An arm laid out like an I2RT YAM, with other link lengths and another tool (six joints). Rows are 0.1 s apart.
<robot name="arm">
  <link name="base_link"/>
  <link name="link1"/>
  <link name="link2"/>
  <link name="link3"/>
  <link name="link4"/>
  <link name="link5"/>
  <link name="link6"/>
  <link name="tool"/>
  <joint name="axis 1" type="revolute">
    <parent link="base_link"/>
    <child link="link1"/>
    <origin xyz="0 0 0.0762" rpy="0 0 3.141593"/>
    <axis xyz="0 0 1"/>
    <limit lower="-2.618" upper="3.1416"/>
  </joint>
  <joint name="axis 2" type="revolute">
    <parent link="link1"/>
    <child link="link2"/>
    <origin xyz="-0.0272 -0.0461 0.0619" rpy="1.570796 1.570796 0"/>
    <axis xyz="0 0 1"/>
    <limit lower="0" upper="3.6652"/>
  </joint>
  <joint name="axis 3" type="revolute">
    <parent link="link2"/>
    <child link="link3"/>
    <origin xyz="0 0.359 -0.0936" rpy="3.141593 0 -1.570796"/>
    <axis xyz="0 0 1"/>
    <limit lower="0" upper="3.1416"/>
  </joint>
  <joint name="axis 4" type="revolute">
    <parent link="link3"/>
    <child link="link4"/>
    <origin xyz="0.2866 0.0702 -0.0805" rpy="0 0 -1.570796"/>
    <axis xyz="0 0 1"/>
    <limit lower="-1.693" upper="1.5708"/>
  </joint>
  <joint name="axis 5" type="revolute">
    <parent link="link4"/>
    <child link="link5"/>
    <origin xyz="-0.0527 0.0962 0.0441" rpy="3.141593 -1.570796 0"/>
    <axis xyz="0 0 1"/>
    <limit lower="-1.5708" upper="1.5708"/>
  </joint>
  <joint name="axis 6" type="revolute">
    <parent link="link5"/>
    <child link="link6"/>
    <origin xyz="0 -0.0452 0.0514" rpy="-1.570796 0 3.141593"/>
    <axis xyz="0 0 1"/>
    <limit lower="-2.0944" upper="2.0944"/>
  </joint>
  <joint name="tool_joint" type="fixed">
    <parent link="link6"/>
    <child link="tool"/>
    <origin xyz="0.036 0.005 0.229" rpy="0.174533 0 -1.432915"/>
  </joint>
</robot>
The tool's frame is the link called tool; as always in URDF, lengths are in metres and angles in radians.
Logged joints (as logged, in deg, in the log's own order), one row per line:
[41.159 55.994 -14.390 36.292 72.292 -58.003]
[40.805 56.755 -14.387 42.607 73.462 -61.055]
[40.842 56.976 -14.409 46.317 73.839 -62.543]
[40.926 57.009 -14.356 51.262 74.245 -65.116]
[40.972 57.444 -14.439 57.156 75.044 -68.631]
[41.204 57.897 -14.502 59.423 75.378 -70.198]
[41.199 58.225 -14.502 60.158 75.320 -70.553]
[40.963 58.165 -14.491 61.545 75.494 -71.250]
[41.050 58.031 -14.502 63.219 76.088 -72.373]
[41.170 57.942 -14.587 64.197 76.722 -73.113]
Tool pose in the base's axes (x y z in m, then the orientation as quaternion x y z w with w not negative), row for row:
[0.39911 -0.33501 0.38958 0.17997 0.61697 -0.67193 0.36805]
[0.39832 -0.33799 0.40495 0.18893 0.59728 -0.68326 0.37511]
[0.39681 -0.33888 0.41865 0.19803 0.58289 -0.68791 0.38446]
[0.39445 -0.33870 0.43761 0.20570 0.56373 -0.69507 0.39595]
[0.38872 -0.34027 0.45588 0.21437 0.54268 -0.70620 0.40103]
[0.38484 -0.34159 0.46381 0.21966 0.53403 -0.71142 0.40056]
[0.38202 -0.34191 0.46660 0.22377 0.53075 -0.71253 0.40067]
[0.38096 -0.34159 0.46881 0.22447 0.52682 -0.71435 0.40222]
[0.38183 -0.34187 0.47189 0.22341 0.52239 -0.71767 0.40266]
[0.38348 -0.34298 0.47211 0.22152 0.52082 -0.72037 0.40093]
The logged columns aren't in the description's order. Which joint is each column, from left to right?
Columns, left to right: axis 3, axis 5, axis 1, axis 4, axis 2, axis 6.
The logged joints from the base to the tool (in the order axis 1, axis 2, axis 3, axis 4, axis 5, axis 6), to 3 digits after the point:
[-14.390 72.292 41.159 36.292 55.994 -58.003]
[-14.387 73.462 40.805 42.607 56.755 -61.055]
[-14.409 73.839 40.842 46.317 56.976 -62.543]
[-14.356 74.245 40.926 51.262 57.009 -65.116]
[-14.439 75.044 40.972 57.156 57.444 -68.631]
[-14.502 75.378 41.204 59.423 57.897 -70.198]
[-14.502 75.320 41.199 60.158 58.225 -70.553]
[-14.491 75.494 40.963 61.545 58.165 -71.250]
[-14.502 76.088 41.050 63.219 58.031 -72.373]
[-14.587 76.722 41.170 64.197 57.942 -73.113]

